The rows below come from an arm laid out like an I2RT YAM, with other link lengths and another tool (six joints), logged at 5 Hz.
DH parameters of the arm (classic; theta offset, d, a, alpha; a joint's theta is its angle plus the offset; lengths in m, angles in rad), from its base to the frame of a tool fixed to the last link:
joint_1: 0 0.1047 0.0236 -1.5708
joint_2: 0 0 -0.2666 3.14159
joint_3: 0.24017 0 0.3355 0
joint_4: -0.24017 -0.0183 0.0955 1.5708
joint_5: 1.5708 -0.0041 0 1.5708
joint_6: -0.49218 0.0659 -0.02 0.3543
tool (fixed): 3.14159 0.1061 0 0
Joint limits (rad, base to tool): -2.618..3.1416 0..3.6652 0..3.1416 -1.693..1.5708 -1.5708..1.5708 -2.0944..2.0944
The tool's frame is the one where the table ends.
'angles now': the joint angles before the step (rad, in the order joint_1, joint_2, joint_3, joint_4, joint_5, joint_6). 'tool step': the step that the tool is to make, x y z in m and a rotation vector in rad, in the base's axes. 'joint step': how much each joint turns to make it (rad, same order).
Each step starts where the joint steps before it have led.
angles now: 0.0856 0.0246 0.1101 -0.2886 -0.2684 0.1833
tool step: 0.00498 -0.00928 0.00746 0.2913 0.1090 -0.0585
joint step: 0.0001 0.0000 -0.0001 0.0008 -0.0030 0.3167
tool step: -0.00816 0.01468 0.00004 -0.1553 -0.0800 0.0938
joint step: 0.0000 0.0000 0.0005 0.0110 -0.0606 -0.1851
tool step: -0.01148 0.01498 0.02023 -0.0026 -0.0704 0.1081
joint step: -0.0001 0.0092 0.0175 0.0512 -0.1054 -0.0279
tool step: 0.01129 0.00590 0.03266 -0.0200 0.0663 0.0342
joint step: 0.0000 0.2513 0.2040 -0.0301 -0.0312 -0.0221
